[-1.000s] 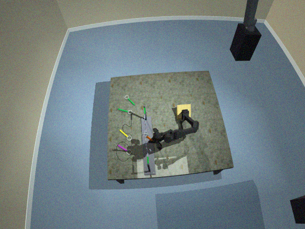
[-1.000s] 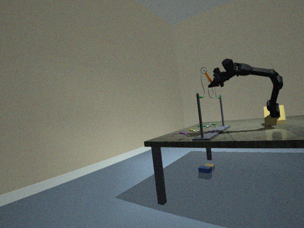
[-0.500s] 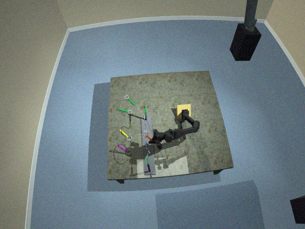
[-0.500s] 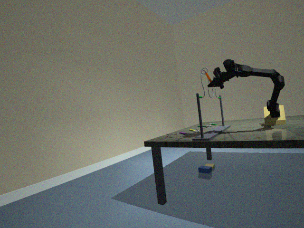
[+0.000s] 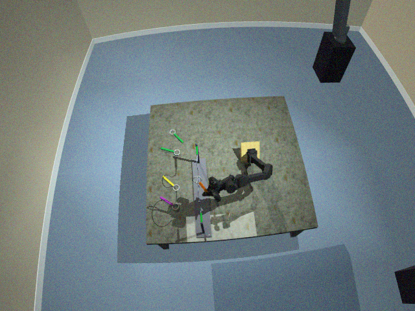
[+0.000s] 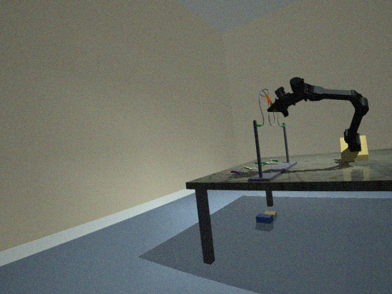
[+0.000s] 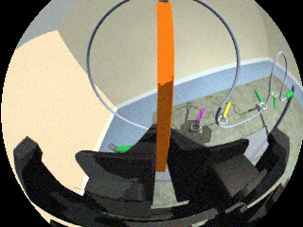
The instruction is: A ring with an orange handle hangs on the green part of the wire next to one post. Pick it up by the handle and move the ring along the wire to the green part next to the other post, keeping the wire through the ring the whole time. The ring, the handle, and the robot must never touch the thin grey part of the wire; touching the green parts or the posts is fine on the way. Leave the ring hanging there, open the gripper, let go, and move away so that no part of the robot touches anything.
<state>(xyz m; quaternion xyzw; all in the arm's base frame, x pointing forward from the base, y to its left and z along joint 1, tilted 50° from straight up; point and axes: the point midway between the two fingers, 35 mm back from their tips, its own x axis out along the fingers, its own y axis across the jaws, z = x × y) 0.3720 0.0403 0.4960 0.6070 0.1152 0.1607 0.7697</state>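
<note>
Now: gripper tip 80 mm below the orange-handled ring and 40 mm to the left of it.
</note>
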